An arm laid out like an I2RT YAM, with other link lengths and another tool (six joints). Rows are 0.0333 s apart.
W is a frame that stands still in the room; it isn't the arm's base.
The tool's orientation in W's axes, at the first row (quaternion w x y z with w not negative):
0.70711 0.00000 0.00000 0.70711
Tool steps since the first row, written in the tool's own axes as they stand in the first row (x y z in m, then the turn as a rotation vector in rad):
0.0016 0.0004 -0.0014 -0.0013 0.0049 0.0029
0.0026 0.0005 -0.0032 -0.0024 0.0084 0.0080
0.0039 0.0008 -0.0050 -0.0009 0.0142 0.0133
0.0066 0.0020 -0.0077 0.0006 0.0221 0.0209
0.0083 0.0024 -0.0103 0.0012 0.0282 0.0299
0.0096 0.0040 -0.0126 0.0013 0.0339 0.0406
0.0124 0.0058 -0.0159 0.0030 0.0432 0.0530
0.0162 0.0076 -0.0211 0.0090 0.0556 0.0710
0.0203 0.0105 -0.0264 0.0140 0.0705 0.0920
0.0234 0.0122 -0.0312 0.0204 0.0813 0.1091
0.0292 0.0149 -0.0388 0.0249 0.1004 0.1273
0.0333 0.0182 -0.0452 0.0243 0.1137 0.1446
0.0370 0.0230 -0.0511 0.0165 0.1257 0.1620
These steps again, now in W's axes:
-0.0004 0.0016 -0.0014 -0.0049 -0.0013 0.0029
-0.0005 0.0026 -0.0032 -0.0084 -0.0024 0.0080
-0.0008 0.0039 -0.0050 -0.0142 -0.0009 0.0133
-0.0020 0.0066 -0.0077 -0.0221 0.0006 0.0209
-0.0024 0.0083 -0.0103 -0.0282 0.0012 0.0299
-0.0040 0.0096 -0.0126 -0.0339 0.0013 0.0406
-0.0058 0.0124 -0.0159 -0.0432 0.0030 0.0530
-0.0076 0.0162 -0.0211 -0.0556 0.0090 0.0710
-0.0105 0.0203 -0.0264 -0.0705 0.0140 0.0920
-0.0122 0.0234 -0.0312 -0.0813 0.0204 0.1091
-0.0149 0.0292 -0.0388 -0.1004 0.0249 0.1273
-0.0182 0.0333 -0.0452 -0.1137 0.0243 0.1446
-0.0230 0.0370 -0.0511 -0.1257 0.0165 0.1620

